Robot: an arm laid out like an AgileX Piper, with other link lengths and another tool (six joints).
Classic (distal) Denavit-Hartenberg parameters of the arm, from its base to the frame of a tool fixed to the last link. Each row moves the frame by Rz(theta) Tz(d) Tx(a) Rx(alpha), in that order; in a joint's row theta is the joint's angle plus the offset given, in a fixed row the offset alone. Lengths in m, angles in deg.
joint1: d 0.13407  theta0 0  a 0  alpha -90
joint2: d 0  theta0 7.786  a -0.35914  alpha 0
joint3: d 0  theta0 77.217  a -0.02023  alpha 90
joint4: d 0.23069  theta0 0  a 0  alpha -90
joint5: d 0  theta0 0  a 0  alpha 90
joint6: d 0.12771  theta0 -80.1  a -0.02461  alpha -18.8
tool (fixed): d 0.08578  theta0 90  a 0  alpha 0
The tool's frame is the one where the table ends.
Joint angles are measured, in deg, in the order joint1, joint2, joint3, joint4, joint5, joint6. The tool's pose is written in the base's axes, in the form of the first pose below.
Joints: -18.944 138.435 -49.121 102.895 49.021 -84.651
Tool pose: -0.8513 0.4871 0.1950 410.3; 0.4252 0.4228 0.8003 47.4; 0.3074 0.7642 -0.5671 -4.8; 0 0 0 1
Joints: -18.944 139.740 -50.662 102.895 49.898 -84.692
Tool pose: -0.8559 0.4768 0.2003 416.5; 0.4201 0.4151 0.8070 47.1; 0.3016 0.7749 -0.5556 -8.6; 0 0 0 1
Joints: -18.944 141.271 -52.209 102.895 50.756 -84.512
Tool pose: -0.8576 0.4722 0.2041 422.0; 0.4163 0.4039 0.8146 46.9; 0.3022 0.7835 -0.5429 -14.0; 0 0 0 1
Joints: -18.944 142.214 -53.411 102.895 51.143 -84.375
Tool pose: -0.8591 0.4675 0.2081 426.6; 0.4153 0.3994 0.8173 46.1; 0.2990 0.7886 -0.5373 -17.5; 0 0 0 1
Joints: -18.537 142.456 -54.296 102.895 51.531 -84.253
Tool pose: -0.8656 0.4548 0.2096 430.8; 0.4087 0.3999 0.8204 48.3; 0.2893 0.7958 -0.5320 -16.6; 0 0 0 1
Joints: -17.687 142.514 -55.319 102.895 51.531 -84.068
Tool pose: -0.8748 0.4384 0.2064 435.6; 0.3985 0.4086 0.8211 53.0; 0.2757 0.8005 -0.5322 -15.4; 0 0 0 1
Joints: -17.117 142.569 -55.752 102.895 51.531 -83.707
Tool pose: -0.8778 0.4341 0.2024 437.5; 0.3928 0.4105 0.8229 56.6; 0.2741 0.8019 -0.5309 -15.0; 0 0 0 1
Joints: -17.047 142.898 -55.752 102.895 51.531 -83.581
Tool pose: -0.8759 0.4397 0.1988 436.6; 0.3921 0.4083 0.8244 57.4; 0.2813 0.8000 -0.5300 -17.3; 0 0 0 1
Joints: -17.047 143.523 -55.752 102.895 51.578 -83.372
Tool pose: -0.8715 0.4504 0.1939 435.2; 0.3923 0.4029 0.8269 57.9; 0.2943 0.7967 -0.5278 -21.4; 0 0 0 1
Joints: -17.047 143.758 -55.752 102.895 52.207 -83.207
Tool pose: -0.8712 0.4509 0.1941 435.0; 0.3890 0.3932 0.8331 59.2; 0.2993 0.8013 -0.5180 -21.0; 0 0 0 1
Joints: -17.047 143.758 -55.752 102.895 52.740 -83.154
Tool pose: -0.8726 0.4474 0.1957 435.3; 0.3860 0.3867 0.8375 60.0; 0.2991 0.8064 -0.5101 -19.2; 0 0 0 1
